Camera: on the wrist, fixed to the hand. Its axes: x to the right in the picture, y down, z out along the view.
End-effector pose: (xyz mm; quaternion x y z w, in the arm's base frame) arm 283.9 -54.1 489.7 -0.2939 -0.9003 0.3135 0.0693
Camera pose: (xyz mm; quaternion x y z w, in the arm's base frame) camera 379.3 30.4 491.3 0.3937 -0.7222 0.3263 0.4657
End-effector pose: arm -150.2 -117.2 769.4 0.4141 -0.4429 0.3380 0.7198
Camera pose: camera -218.8 -11.3 751.6 0.6987 0.1756 -0.1060 0.6854
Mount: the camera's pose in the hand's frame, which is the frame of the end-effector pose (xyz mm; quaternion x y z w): -29.7 98.6 -75.0 0.2315 0.1499 -0.6901 0.6691
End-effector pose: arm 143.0 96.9 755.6 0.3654 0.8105 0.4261 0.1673
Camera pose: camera 163.8 68.9 878.1 -0.3400 0.9182 0.0368 0.1999
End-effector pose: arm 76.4 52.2 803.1 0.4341 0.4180 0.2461 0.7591
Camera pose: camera -4.0 113.8 880.4 0.1408 0.7500 -0.3909 0.5146
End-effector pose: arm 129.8 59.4 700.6 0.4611 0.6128 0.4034 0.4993
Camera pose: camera 74.3 52.7 815.1 -0.0592 0.8964 -0.1474 0.4138
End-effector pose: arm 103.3 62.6 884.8 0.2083 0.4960 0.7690 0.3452
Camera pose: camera 41.7 -32.3 943.3 -0.2383 0.7054 0.1927 0.6391
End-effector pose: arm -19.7 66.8 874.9 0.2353 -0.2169 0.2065 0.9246
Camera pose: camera -69.0 177.1 834.5 0.4902 0.2037 -0.4144 0.7392
